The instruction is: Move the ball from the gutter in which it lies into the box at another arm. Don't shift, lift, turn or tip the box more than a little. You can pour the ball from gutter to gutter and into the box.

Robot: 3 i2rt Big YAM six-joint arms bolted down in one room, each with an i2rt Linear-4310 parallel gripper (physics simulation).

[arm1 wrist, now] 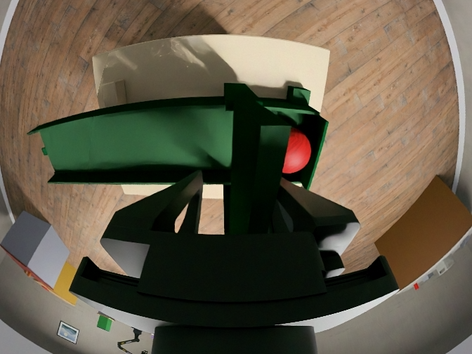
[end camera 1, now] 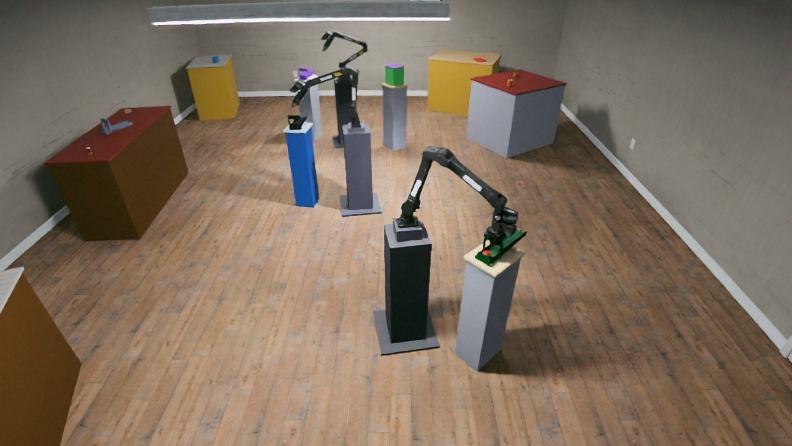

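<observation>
In the arm1 wrist view the green gutter lies across a cream pedestal top. The red ball is at its closed right end, partly hidden by the handle. Arm1's gripper is open, with the green handle between its fingers and a gap on the left. In end camera 1 the nearest arm's gripper is over the green gutter with the red ball. The middle arm's gripper hangs above a black gutter. The farthest arm's gripper is raised. A green box with a purple top stands at the back.
The black gutter stands on a blue pedestal. A purple object is on a white pedestal behind. The green box stands on a grey pedestal. Red-topped tables stand left and right, yellow cabinets at the back.
</observation>
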